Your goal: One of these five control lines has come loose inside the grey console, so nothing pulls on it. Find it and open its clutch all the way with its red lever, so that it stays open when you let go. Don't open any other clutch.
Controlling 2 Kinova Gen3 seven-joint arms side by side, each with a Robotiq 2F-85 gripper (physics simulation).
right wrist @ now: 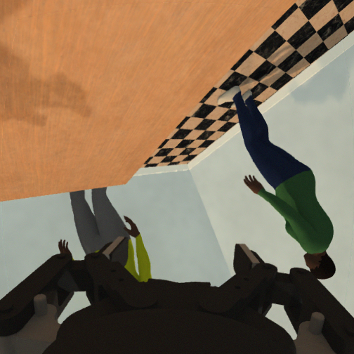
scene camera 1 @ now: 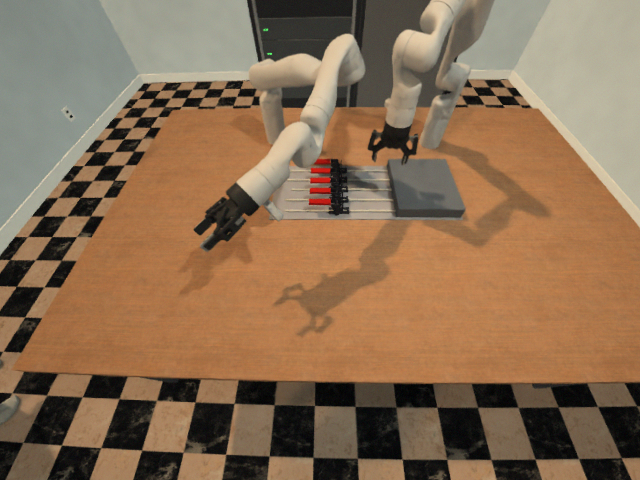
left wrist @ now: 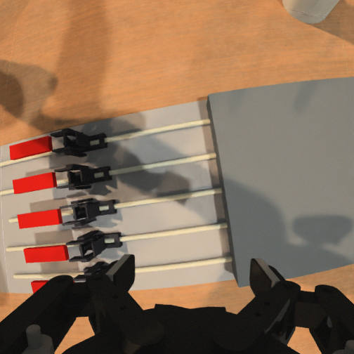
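Seen in the pictures: left gripper, fingertip midpoint: (scene camera 1: pixel 388 162); right gripper, fingertip midpoint: (scene camera 1: pixel 199 240); left arm's base at its link origin: (scene camera 1: pixel 428 142).
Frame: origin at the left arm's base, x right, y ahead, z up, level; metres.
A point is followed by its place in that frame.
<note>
The grey console (scene camera 1: pixel 426 188) {z 0.047, x 0.038, y 0.361 m} (left wrist: pixel 285 150) covers the right part of a pale plate (left wrist: pixel 170 250). Five cream lines run left from it through black clutches. In the left wrist view the red levers, top to bottom, are the first (left wrist: pixel 31 148), second (left wrist: pixel 34 183), third (left wrist: pixel 39 218), fourth (left wrist: pixel 46 253) and fifth (left wrist: pixel 37 286), partly hidden by a finger. The levers point left and look lowered. I cannot tell which line is loose. My left gripper (scene camera 1: pixel 390 159) {z 0.176, x 0.203, y 0.401 m} (left wrist: pixel 191 269) is open above the console's left back edge. My right gripper (scene camera 1: pixel 203 237) {z 0.272, x 0.610, y 0.863 m} (right wrist: pixel 180 251) is open, left of the plate.
The wooden table (scene camera 1: pixel 336 299) {z 0.000, x 0.298, y 0.835 m} (right wrist: pixel 125 90) carries the plate. The arms' bases stand behind the plate. A dark rack stands behind the table. In the right wrist view, a person in green (right wrist: pixel 305 210) and a person in yellow and grey (right wrist: pixel 100 215) stand beyond the table.
</note>
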